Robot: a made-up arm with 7 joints. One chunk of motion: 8 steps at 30 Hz.
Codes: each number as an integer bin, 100 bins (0 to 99) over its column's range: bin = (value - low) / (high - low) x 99, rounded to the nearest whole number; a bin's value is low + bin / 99 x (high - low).
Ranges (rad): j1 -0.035..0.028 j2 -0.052..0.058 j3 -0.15..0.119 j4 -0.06..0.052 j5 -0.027..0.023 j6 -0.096..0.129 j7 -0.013..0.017
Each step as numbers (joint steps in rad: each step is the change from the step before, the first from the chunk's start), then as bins.
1 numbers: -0.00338 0.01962 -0.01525 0.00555 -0.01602 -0.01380 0.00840
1 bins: 50 64 50 58 22 36 71
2 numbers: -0.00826 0.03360 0.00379 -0.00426 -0.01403 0.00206 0.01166
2 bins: 42 77 57 49 26 43 81
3 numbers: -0.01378 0.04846 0.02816 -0.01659 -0.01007 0.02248 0.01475
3 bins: 33 90 66 38 34 52 92
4 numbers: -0.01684 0.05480 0.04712 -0.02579 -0.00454 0.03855 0.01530
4 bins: 29 96 73 30 44 59 93
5 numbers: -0.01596 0.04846 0.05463 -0.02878 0.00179 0.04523 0.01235
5 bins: 30 90 75 28 57 62 84
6 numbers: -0.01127 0.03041 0.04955 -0.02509 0.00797 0.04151 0.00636
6 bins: 37 74 73 31 69 61 64
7 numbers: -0.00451 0.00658 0.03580 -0.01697 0.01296 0.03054 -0.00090
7 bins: 48 53 68 38 79 56 40
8 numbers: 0.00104 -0.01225 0.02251 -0.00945 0.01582 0.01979 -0.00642
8 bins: 57 36 63 45 85 51 22
